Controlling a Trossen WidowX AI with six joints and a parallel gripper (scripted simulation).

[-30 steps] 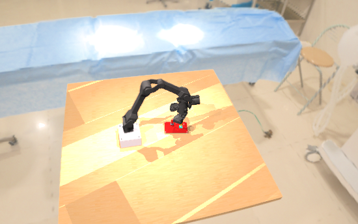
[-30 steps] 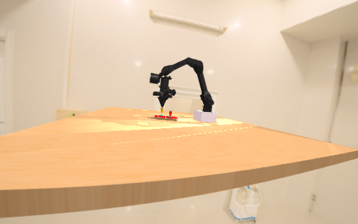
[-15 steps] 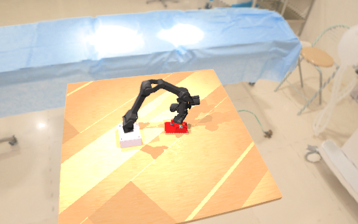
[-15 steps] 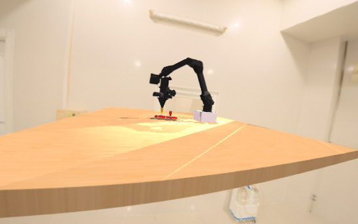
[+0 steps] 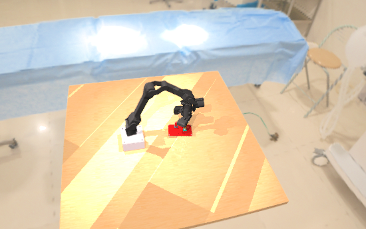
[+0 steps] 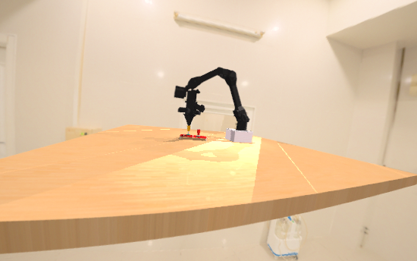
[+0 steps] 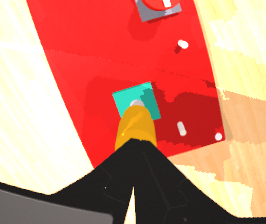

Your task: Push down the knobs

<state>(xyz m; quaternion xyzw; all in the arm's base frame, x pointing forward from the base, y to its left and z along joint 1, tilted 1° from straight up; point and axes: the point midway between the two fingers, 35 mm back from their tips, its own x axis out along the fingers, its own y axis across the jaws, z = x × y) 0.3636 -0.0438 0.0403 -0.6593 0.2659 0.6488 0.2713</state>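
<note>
The yellow knob lies 1 cm below my gripper tip. Also, from my gripper tip: red knob (5 cm to the left, 5 cm behind, 3 cm below).
</note>
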